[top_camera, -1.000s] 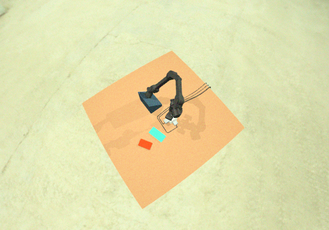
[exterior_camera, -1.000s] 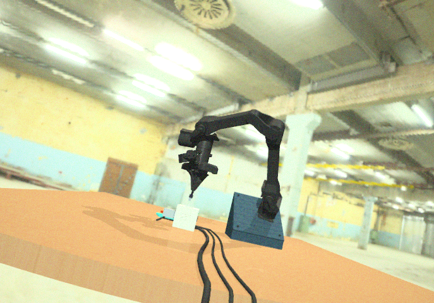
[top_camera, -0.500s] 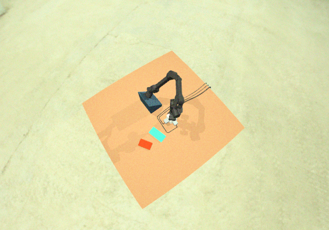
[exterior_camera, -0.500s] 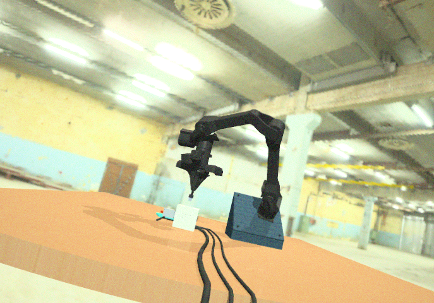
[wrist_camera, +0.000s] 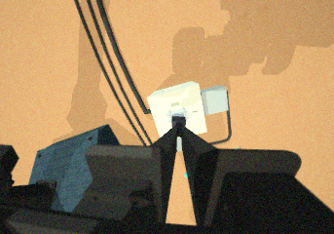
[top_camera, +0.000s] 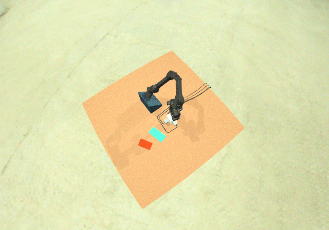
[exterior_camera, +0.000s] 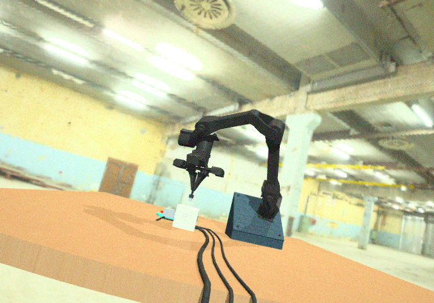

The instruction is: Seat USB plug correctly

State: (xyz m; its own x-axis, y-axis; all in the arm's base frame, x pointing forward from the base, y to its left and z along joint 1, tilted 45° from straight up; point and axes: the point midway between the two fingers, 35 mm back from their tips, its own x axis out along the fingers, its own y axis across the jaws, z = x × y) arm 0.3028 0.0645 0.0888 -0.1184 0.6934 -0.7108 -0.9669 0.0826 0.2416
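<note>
Right now my gripper tip is 20 mm above the dark USB plug. Also, from my gripper tip: red card 360 mm to the right, 130 mm below, 90 mm ahead; cyan card 210 mm to the right, 130 mm below, 70 mm ahead.
</note>
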